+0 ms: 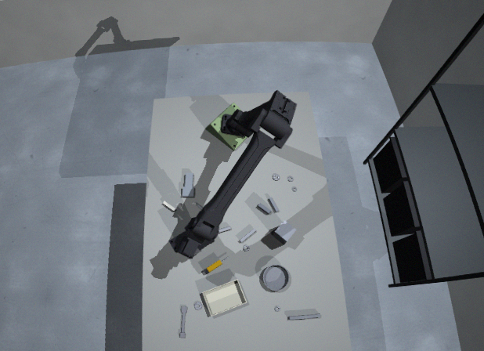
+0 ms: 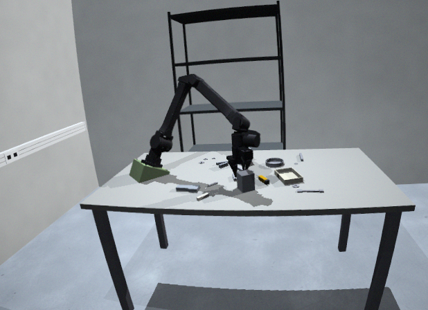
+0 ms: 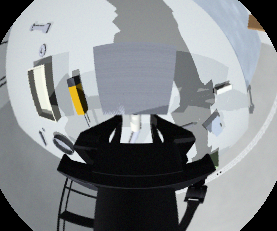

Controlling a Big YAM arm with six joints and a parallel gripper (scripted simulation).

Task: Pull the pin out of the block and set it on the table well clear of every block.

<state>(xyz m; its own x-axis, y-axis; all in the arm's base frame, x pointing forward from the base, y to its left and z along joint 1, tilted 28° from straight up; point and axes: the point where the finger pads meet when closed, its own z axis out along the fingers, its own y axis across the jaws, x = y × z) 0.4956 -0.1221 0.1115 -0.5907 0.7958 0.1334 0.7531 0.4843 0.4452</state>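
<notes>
My gripper is now 10 mm short of the pale pin and 20 mm to the left of it. The rest, counted from my hand: white bar (130 mm behind, 170 mm to the right, 40 mm below); grey block (30 mm ahead, 40 mm to the right, 10 mm below); shallow cream tray (220 mm ahead, 110 mm to the left, 40 mm below).
</notes>
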